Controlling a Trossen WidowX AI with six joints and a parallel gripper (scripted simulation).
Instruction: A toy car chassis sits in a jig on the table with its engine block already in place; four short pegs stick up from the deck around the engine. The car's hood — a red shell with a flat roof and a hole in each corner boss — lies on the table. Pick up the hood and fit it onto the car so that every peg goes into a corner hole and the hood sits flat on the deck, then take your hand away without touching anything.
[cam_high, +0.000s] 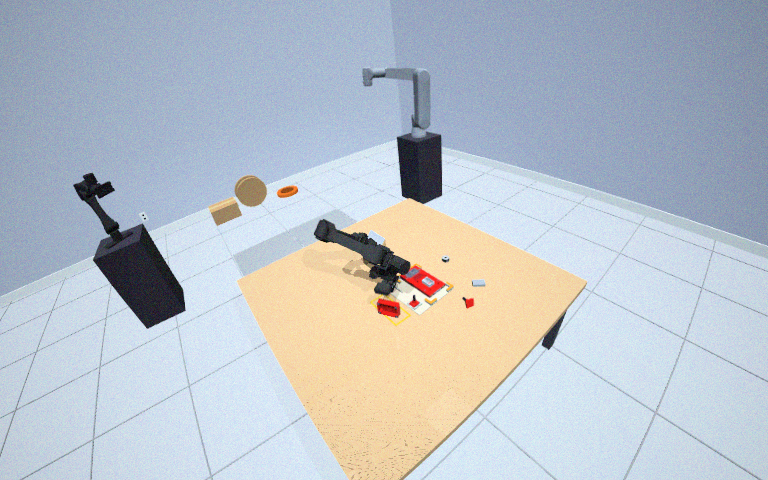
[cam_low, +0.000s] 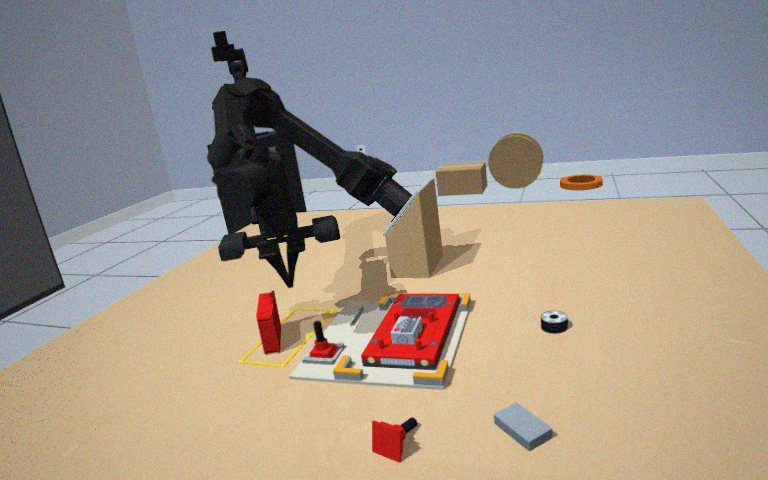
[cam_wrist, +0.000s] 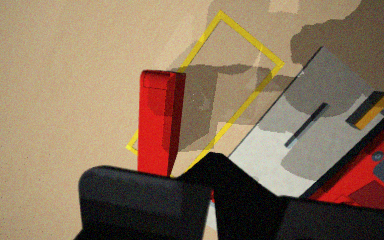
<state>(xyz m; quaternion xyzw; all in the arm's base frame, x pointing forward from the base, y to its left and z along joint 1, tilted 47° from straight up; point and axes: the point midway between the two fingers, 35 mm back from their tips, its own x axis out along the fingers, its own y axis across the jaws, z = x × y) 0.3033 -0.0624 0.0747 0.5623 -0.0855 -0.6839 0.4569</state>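
The red hood is 2 cm ahead of my gripper tip, 4 cm to the right of it and 5 cm below it. The rest, counted from my gripper tip: grey engine block (1 cm ahead, 20 cm to the left, 7 cm below); wheel (8 cm behind, 40 cm to the left, 8 cm below).
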